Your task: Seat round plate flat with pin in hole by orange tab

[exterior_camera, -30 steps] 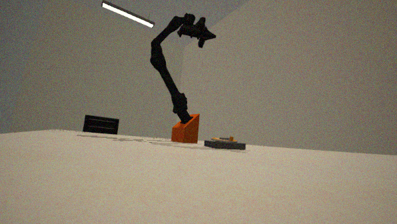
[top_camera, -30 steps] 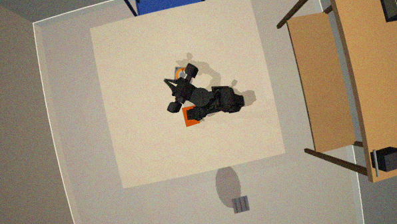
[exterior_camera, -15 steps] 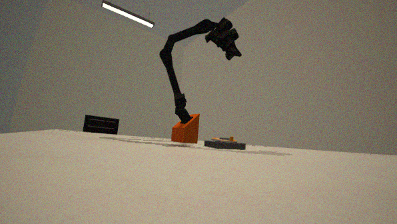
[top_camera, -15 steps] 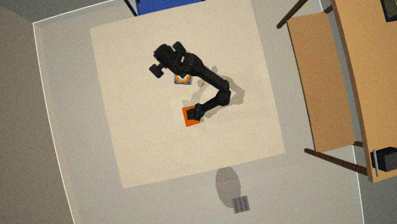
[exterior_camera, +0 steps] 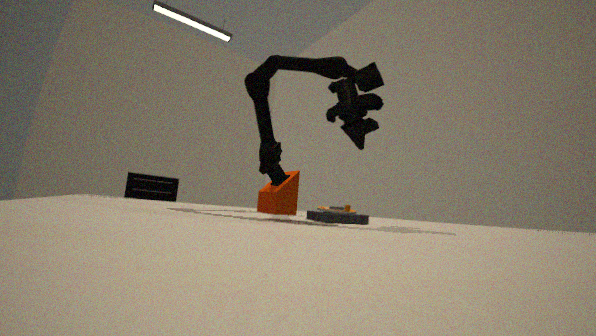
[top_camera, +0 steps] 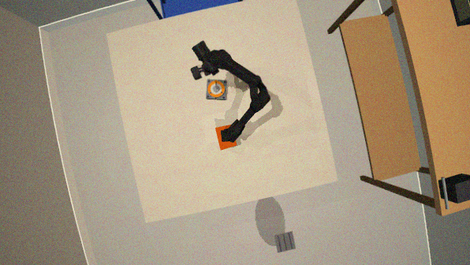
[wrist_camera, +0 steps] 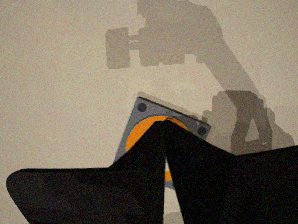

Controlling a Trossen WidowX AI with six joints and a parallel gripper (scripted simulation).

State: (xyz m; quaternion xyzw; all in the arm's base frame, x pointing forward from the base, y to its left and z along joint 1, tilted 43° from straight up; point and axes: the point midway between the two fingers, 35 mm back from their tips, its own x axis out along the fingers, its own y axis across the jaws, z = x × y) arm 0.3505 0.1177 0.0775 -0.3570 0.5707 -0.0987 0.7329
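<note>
The base lies 7 cm behind my gripper tip, 1 cm to the right of it and 17 cm below it.
</note>
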